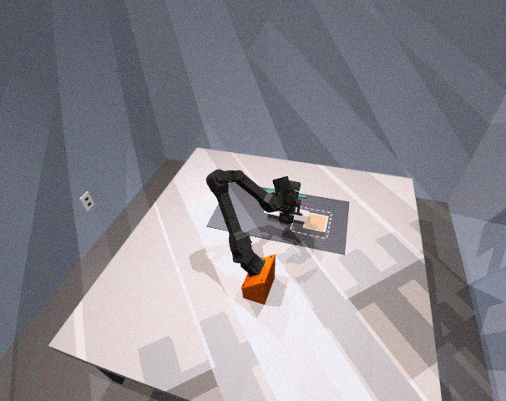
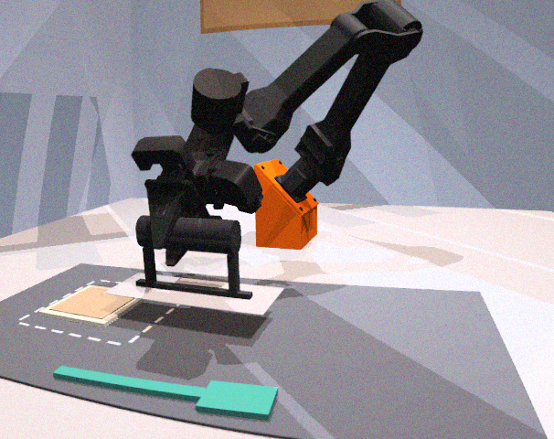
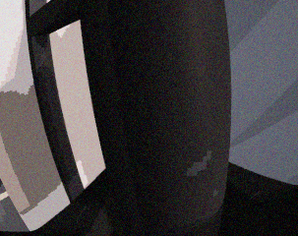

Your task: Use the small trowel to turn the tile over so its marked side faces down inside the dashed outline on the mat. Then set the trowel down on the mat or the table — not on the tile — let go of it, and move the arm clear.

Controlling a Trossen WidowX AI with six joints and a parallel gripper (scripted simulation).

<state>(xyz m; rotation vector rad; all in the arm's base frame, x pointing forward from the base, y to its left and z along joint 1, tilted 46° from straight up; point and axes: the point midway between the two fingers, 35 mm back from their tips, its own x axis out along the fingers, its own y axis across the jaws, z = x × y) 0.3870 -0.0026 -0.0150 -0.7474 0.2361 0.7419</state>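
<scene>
Right now the grey mat is 10 cm below my gripper tip, 5 cm to the left of it and 1 cm behind it. Round my gripper tip: trowel 2 cm behind, 1 cm below; green paddle 12 cm ahead, 9 cm to the left, 8 cm below; tile 12 cm to the right, 8 cm below, 1 cm behind.
</scene>
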